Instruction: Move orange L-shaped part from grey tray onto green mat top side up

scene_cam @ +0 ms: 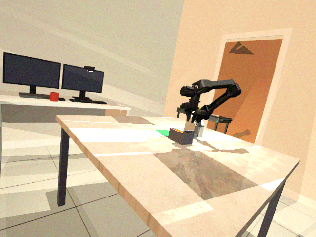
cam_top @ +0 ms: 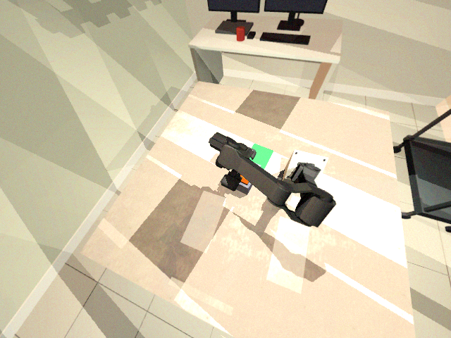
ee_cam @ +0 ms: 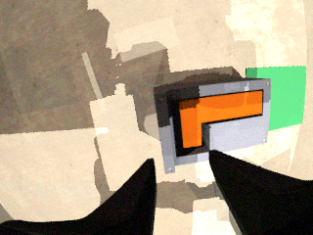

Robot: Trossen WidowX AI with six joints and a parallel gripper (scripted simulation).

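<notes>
The orange L-shaped part lies 2 cm behind my gripper tip, 5 cm to the right of it and 9 cm below it. Round my gripper tip: green mat 6 cm behind, 21 cm to the right, 16 cm below.
</notes>
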